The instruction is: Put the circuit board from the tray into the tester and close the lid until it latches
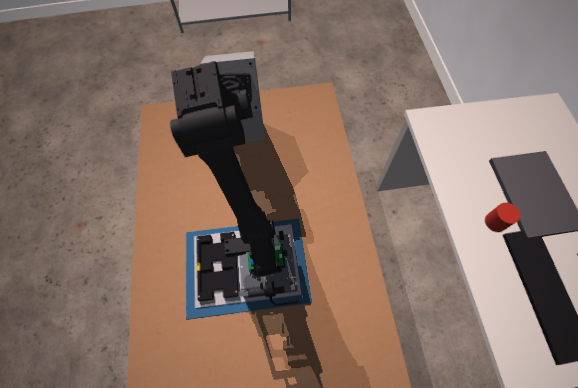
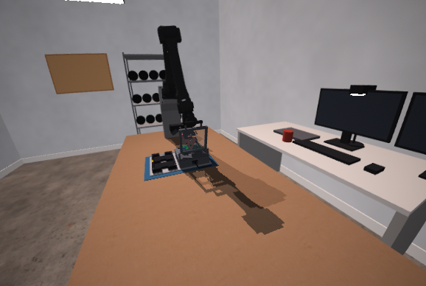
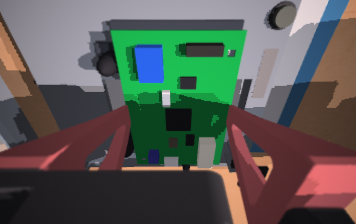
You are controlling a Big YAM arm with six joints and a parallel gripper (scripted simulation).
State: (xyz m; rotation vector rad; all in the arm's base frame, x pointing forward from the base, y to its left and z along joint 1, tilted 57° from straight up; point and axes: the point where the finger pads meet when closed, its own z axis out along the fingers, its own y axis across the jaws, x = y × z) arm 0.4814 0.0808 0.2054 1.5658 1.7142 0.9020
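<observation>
The green circuit board is right at my hand. Round my hand: clear lid 120 mm ahead, 20 mm to the left, 90 mm above.
</observation>
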